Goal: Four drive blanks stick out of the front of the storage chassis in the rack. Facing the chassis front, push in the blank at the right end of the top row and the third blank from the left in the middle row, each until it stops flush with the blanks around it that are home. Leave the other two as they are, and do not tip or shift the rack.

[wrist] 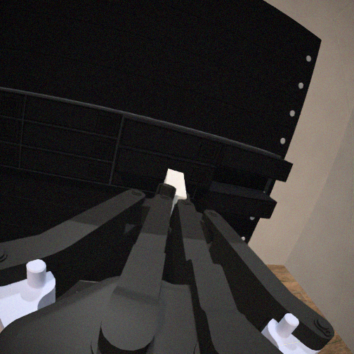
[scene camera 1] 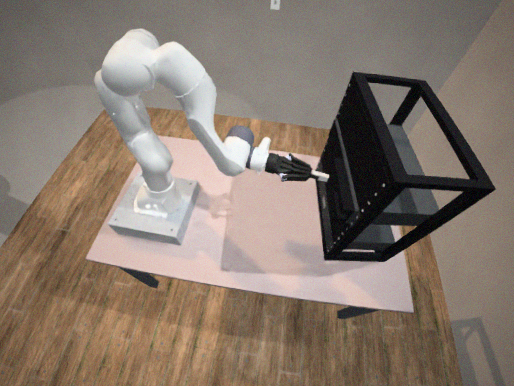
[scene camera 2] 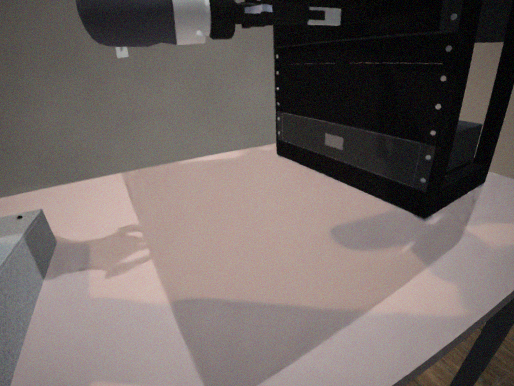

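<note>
The black storage chassis (wrist: 65, 110) shows a grid of dark blank fronts in the wrist view. At its right end one blank (wrist: 257, 159) sticks out in the top row, and another blank (wrist: 242, 199) sticks out below it. Dark sticking-out blanks (scene camera 1: 343, 182) also show in scene camera 1. My gripper (scene camera 1: 320, 175) (scene camera 2: 325, 16) (wrist: 171, 183) is shut and empty, its pale fingertips together in front of the third column, left of those two blanks. Contact with the front cannot be told. The fingers and dark shading hide the middle-row blank there, so how far it sticks out is unclear.
The black rack (scene camera 1: 378, 127) (scene camera 2: 452, 100) stands upright on the pink table top (scene camera 1: 270, 250) (scene camera 2: 240, 215), its front facing the arm. A grey panel (scene camera 2: 370, 150) with a pale label sits low in the rack. The arm's grey base (scene camera 1: 150, 227) stands at the opposite end.
</note>
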